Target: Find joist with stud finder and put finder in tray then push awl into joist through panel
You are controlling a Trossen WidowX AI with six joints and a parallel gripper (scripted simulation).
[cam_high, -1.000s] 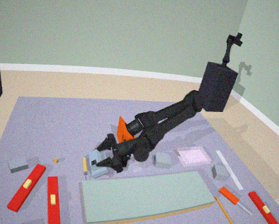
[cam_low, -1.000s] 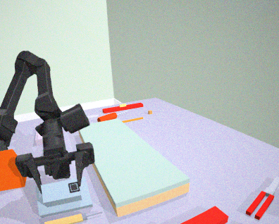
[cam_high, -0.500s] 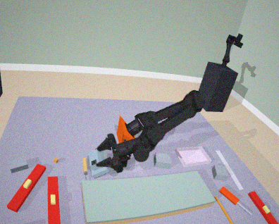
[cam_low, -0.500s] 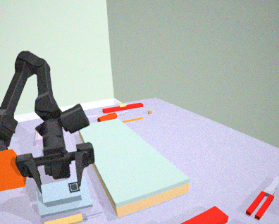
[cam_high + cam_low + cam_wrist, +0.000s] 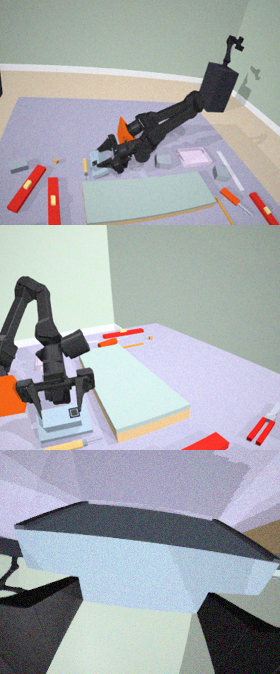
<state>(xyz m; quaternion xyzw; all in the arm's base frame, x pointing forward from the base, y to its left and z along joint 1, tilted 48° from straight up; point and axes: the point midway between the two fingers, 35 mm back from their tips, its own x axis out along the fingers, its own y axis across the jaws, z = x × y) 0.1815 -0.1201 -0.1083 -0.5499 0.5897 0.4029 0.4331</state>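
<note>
The stud finder is 20 mm ahead of my gripper tip and 10 mm below it. Also, from my gripper tip: grey block (330 mm to the right, 50 mm below, 10 mm behind); pale pink tray (510 mm to the left, 50 mm below, 20 mm behind); awl (50 mm below, 40 mm to the right, 20 mm ahead).
</note>
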